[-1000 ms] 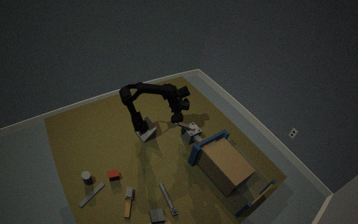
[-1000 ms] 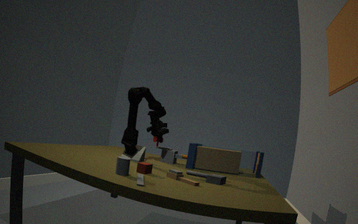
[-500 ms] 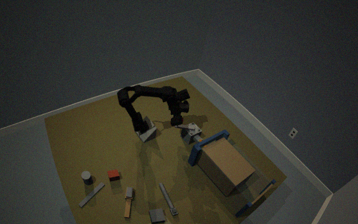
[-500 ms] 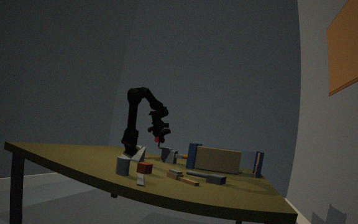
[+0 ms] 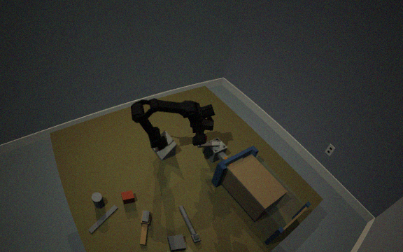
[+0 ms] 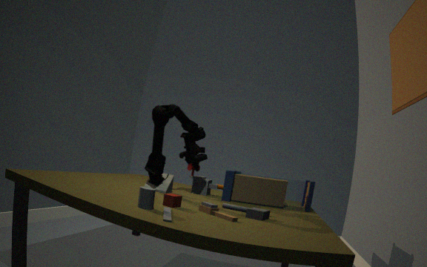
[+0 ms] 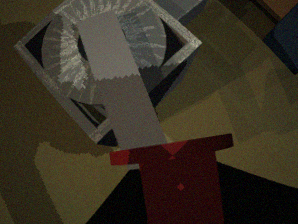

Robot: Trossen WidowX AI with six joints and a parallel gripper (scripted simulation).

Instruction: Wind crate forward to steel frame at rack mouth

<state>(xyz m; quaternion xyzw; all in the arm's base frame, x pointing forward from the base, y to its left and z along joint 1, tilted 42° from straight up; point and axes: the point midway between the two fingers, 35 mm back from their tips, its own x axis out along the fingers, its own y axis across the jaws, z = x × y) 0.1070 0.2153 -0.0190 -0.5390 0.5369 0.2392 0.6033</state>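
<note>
My gripper tip is 20 mm to the right of the grey crank handle and 30 mm above it. Also, from my gripper tip: wooden-handled tool 310 mm ahead, 460 mm to the right, 110 mm below; then grey winch 70 mm to the left, 100 mm below; then red grip 10 mm behind, 10 mm to the right.
</note>
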